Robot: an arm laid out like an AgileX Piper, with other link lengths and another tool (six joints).
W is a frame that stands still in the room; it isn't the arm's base.
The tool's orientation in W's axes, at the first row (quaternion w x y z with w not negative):
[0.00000 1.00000 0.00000 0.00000]
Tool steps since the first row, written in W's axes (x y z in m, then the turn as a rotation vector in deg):
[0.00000 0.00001 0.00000 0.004 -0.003 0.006]
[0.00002 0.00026 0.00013 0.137 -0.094 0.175]
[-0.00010 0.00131 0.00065 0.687 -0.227 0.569]
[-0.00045 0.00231 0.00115 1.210 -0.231 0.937]
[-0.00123 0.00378 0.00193 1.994 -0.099 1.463]
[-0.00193 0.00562 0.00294 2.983 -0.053 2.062]
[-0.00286 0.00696 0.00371 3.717 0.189 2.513]
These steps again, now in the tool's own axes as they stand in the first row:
[0.00000 -0.00001 0.00000 0.004 0.003 -0.006]
[0.00002 -0.00026 -0.00013 0.137 0.094 -0.175]
[-0.00010 -0.00131 -0.00065 0.687 0.227 -0.569]
[-0.00045 -0.00231 -0.00115 1.210 0.231 -0.937]
[-0.00123 -0.00378 -0.00193 1.994 0.099 -1.463]
[-0.00193 -0.00562 -0.00294 2.983 0.053 -2.062]
[-0.00286 -0.00696 -0.00371 3.717 -0.189 -2.513]

